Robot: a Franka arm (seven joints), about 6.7 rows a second.
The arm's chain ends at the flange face. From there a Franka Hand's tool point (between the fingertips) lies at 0.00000 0.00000 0.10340 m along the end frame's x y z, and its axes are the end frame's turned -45 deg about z.
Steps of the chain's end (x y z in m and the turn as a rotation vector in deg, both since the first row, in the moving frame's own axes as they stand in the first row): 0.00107 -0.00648 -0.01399 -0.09 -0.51 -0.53; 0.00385 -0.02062 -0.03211 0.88 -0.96 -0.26; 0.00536 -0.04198 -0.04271 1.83 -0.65 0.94
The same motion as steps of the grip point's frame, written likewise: 0.00457 -0.00436 -0.01399 0.30 -0.42 -0.53; 0.01720 -0.01421 -0.03214 1.30 -0.06 -0.26; 0.03501 -0.02905 -0.04277 1.75 0.83 0.94
